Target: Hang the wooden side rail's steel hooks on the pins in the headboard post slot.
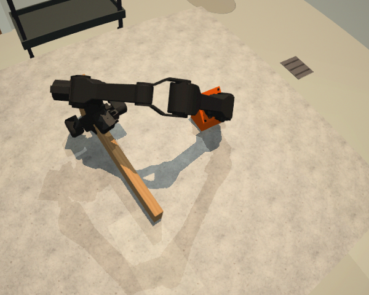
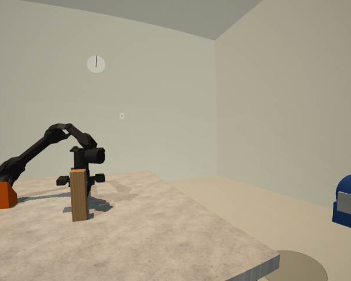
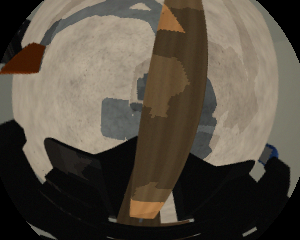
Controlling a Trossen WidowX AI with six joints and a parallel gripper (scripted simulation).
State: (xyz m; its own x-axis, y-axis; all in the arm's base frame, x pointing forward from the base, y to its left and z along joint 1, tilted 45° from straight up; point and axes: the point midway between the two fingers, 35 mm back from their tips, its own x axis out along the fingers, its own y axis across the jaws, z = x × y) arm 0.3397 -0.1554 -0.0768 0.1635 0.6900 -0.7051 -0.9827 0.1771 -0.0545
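Now: gripper tip 10 cm to the left of the wooden headboard post, 5 cm below it and 1 cm past it.
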